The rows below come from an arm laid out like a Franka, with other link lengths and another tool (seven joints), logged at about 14 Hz.
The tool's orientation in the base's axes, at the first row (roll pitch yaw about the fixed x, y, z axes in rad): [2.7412, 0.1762, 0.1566]
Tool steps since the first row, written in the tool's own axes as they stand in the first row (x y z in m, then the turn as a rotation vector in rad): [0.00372, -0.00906, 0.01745, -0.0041, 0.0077, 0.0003]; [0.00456, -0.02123, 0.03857, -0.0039, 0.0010, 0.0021]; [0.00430, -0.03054, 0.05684, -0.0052, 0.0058, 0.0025]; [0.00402, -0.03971, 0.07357, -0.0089, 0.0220, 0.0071]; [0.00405, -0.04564, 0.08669, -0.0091, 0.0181, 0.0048]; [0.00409, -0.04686, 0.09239, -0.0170, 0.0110, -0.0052]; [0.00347, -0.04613, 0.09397, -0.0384, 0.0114, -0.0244]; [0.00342, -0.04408, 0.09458, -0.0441, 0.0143, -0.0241]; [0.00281, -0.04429, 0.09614, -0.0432, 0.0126, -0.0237]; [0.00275, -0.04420, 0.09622, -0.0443, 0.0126, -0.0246]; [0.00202, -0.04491, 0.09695, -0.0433, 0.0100, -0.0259]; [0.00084, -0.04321, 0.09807, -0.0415, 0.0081, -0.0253]
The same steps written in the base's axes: [-0.00002, 0.00156, -0.01995, -0.0024, -0.0077, 0.0034]; [-0.00385, 0.00396, -0.04392, -0.0038, -0.0024, -0.0008]; [-0.00787, 0.00480, -0.06401, -0.0041, -0.0070, 0.0009]; [-0.01173, 0.00614, -0.08265, -0.0047, -0.0241, 0.0036]; [-0.01425, 0.00609, -0.09682, -0.0055, -0.0196, 0.0042]; [-0.01503, 0.00486, -0.10246, -0.0137, -0.0104, 0.0119]; [-0.01564, 0.00346, -0.10351, -0.0325, -0.0061, 0.0332]; [-0.01531, 0.00136, -0.10327, -0.0375, -0.0097, 0.0351]; [-0.01610, 0.00081, -0.10465, -0.0370, -0.0082, 0.0339]; [-0.01615, 0.00069, -0.10468, -0.0380, -0.0080, 0.0349]; [-0.01708, 0.00092, -0.10549, -0.0374, -0.0050, 0.0349]; [-0.01798, -0.00125, -0.10564, -0.0362, -0.0033, 0.0333]
